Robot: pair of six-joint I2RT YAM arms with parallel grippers.
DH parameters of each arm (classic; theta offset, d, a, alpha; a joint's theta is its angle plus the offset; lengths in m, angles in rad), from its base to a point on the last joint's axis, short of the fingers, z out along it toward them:
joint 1: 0 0.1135 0.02 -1.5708
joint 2: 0 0 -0.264 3.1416
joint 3: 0.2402 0 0.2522 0
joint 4: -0.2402 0 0.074 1.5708
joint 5: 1.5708 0 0 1.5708
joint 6: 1.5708 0.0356 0 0
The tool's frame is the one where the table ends.
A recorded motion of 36 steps. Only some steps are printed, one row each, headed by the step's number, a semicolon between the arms.
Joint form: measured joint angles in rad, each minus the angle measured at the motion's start. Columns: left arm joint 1, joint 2, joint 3, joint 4, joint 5, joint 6; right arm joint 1, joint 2, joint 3, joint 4, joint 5, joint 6.
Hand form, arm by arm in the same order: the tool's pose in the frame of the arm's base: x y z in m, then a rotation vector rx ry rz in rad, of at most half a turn. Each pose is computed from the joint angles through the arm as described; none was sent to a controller.
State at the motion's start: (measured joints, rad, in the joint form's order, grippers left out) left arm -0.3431 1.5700 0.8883 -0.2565 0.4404 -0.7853; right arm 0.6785 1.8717 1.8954 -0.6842 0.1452 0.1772
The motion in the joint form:
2: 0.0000 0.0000 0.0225 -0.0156 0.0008 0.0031; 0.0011 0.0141 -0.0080 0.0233 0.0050 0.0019
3: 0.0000 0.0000 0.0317 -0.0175 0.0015 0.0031; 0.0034 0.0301 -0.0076 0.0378 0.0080 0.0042
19: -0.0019 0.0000 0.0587 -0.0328 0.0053 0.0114; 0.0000 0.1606 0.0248 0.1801 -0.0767 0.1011
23: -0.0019 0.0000 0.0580 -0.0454 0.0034 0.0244; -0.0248 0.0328 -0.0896 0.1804 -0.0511 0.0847
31: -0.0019 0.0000 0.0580 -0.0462 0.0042 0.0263; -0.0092 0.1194 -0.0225 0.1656 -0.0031 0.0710
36: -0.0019 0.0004 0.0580 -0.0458 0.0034 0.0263; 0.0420 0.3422 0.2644 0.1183 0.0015 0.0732
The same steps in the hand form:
2: 0.2902 -0.1198 0.1897 -0.3870 2.6424 -0.9756; 0.3401 0.2680 0.3580 -0.4740 2.1878 0.3034
3: 0.2916 -0.1203 0.1923 -0.3832 2.6355 -0.9794; 0.3433 0.2717 0.3528 -0.4727 2.1887 0.3022
19: 0.2947 -0.1222 0.1994 -0.3624 2.6252 -0.9866; 0.3729 0.2975 0.3188 -0.4033 2.1869 0.4617
23: 0.2936 -0.1218 0.1983 -0.3519 2.6369 -0.9750; 0.3563 0.2688 0.3365 -0.3748 2.1689 0.4185
31: 0.2935 -0.1218 0.1983 -0.3493 2.6376 -0.9751; 0.3685 0.2851 0.3203 -0.3863 2.1891 0.3542
36: 0.2936 -0.1218 0.1982 -0.3497 2.6375 -0.9741; 0.3905 0.3359 0.3080 -0.4330 2.1670 0.3869

